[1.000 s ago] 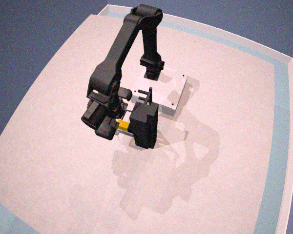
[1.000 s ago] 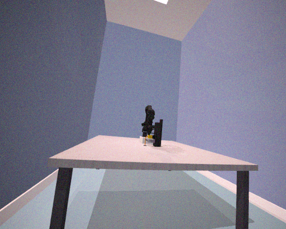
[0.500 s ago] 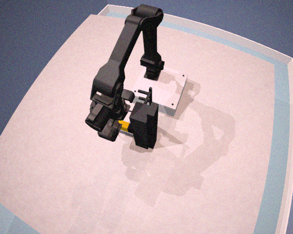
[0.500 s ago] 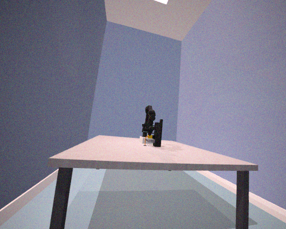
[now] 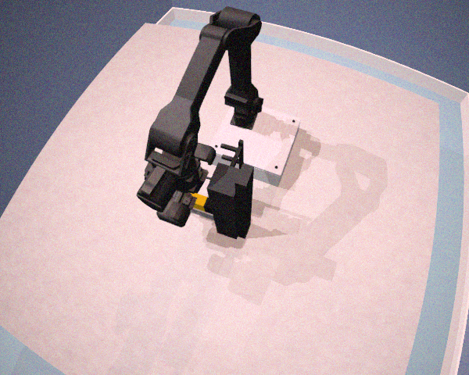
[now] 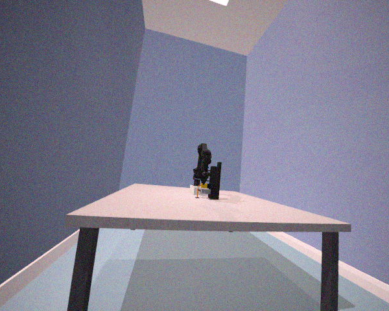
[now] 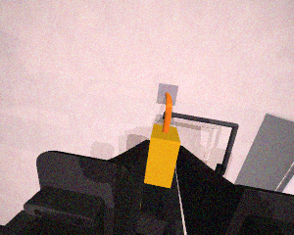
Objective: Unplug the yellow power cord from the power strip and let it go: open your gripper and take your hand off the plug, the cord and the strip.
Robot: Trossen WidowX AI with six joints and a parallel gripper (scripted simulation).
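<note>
My gripper tip is now 30 mm to the right of the yellow plug. Also, from my gripper tip: black power strip: 100 mm to the left, 30 mm above.
</note>
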